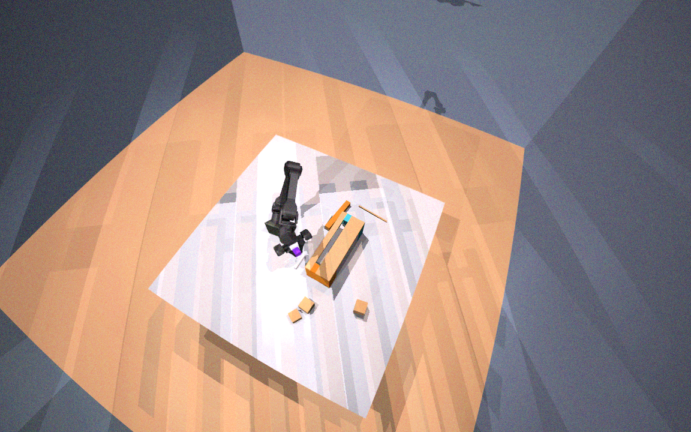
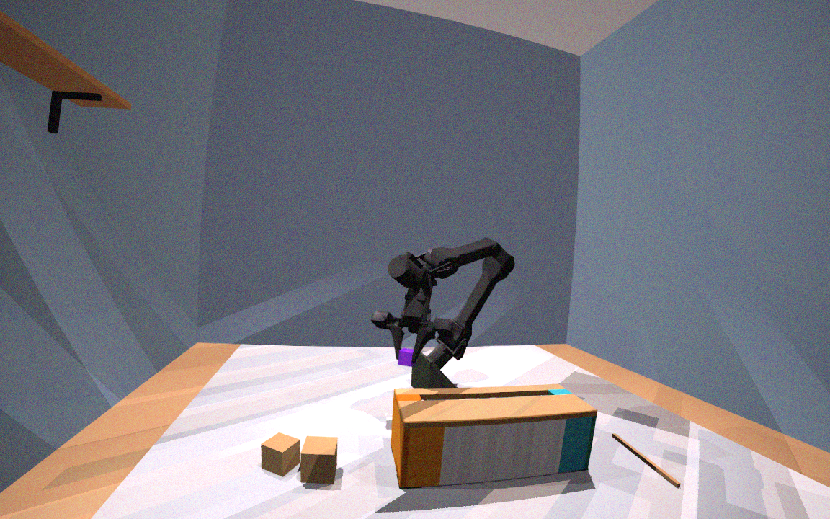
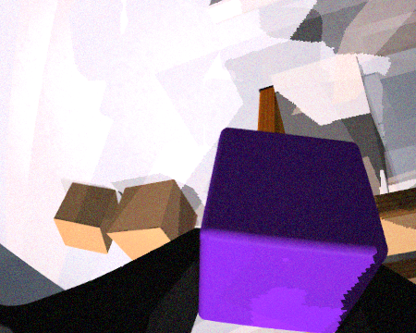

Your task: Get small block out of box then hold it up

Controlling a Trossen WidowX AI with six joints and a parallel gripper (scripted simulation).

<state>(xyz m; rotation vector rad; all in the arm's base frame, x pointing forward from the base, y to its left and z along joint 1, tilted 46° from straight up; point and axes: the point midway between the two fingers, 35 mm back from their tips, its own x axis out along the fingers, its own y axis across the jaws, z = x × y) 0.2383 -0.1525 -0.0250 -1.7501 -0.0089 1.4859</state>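
Right now the purple block is 1 cm behind my gripper tip and 1 cm to the left of it. The rest, counted from my gripper tip: orange bar (3 cm ahead, 38 cm to the left, 16 cm below); then box (9 cm ahead, 16 cm to the left, 11 cm below).
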